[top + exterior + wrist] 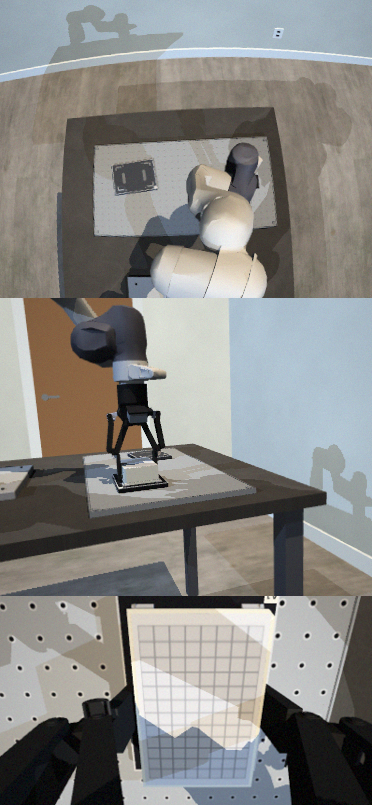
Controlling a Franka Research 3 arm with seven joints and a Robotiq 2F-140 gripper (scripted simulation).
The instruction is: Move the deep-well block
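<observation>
The black plate nest lies 34 cm to the left of my hand, 11 cm ahead of it and 3 cm below it. Also, from my hand: A1 mark 7 cm to the right, 6 cm behind, 3 cm below; then 96-well deep-well block 1 cm below.
</observation>
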